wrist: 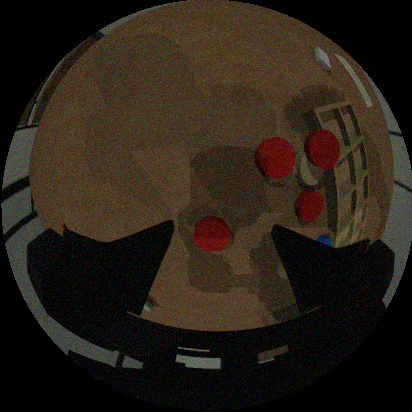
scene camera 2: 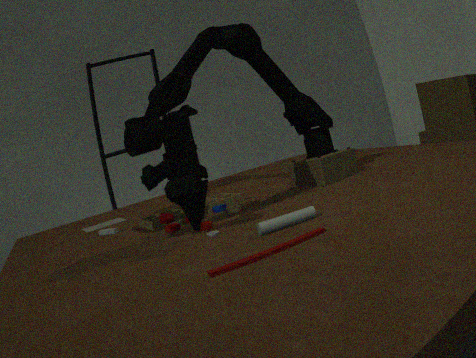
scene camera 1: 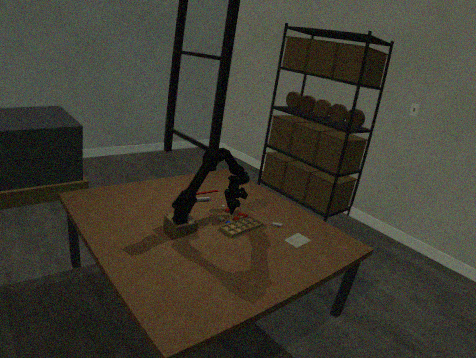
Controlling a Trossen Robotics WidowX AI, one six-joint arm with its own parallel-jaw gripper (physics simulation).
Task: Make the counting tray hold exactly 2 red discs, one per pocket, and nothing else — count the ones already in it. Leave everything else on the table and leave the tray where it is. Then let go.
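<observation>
The counting tray (scene camera 1: pixel 247 231) (scene camera 2: pixel 150 223) (wrist: pixel 331 200) lies on the table; its pockets visible in the wrist view hold no disc, and part is hidden by a finger. Several red discs lie beside it. One red disc (wrist: pixel 322 149) sits over a pale disc (wrist: pixel 308 171) at the tray's edge. Two more, a red disc (wrist: pixel 275 157) and a red disc (wrist: pixel 309 206), lie nearby. Another red disc (scene camera 2: pixel 205 226) (wrist: pixel 211 233) lies on the table below and between the fingertips. My gripper (scene camera 1: pixel 232 213) (scene camera 2: pixel 197 230) (wrist: pixel 224 227) is open, low over the table, holding nothing.
A blue disc (scene camera 2: pixel 219 208) (wrist: pixel 324 240) is beside the tray. A white cylinder (scene camera 1: pixel 202 199) (scene camera 2: pixel 286 220) and a red rod (scene camera 2: pixel 266 252) lie on the other side of the discs. A small white block (scene camera 1: pixel 276 224) (wrist: pixel 322 58) and a pale square (scene camera 1: pixel 297 240) lie beyond the tray.
</observation>
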